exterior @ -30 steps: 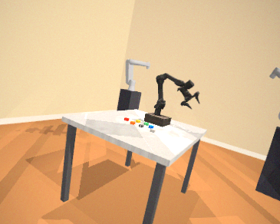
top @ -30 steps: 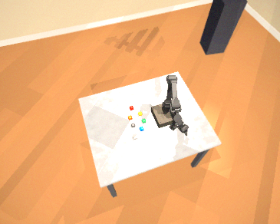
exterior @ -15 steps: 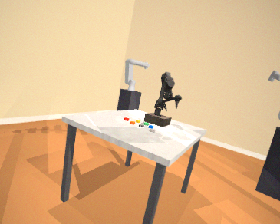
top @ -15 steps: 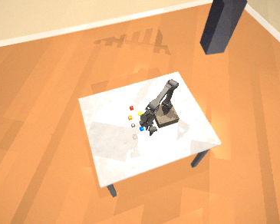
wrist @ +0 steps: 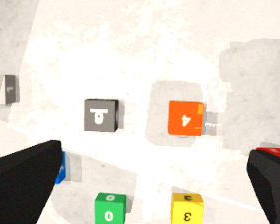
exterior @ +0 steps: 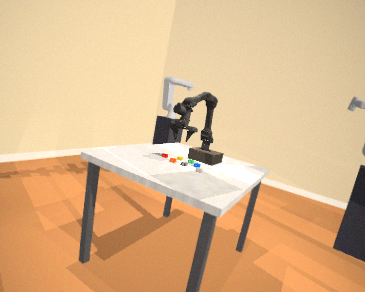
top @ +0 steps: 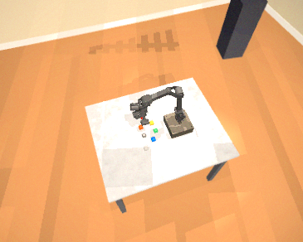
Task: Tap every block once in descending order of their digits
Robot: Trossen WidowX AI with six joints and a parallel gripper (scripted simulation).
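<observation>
The blue block lies 8 cm behind my gripper tip, 11 cm to the left of it and 14 cm below it. The rest, counted from my gripper tip: yellow block: 10 cm behind, 6 cm to the right, 14 cm below; orange block: 3 cm to the right, 14 cm below; green block: 12 cm behind, 3 cm to the left, 14 cm below.
</observation>
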